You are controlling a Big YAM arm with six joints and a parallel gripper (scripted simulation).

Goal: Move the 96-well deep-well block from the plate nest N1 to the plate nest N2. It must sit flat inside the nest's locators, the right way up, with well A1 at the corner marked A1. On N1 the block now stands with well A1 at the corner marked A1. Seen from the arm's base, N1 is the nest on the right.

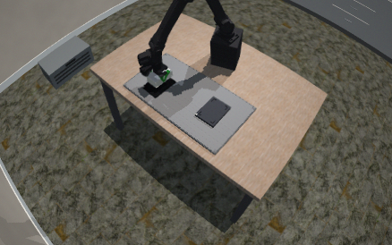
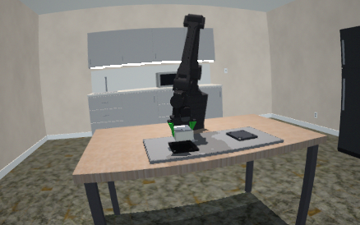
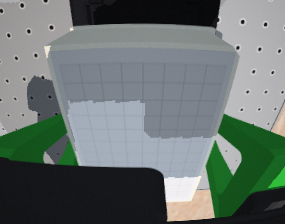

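Right now the black plate nest is 10 mm ahead of my hand and 60 mm below it. From my hand the other things lie so: deep-well block (10 mm above).
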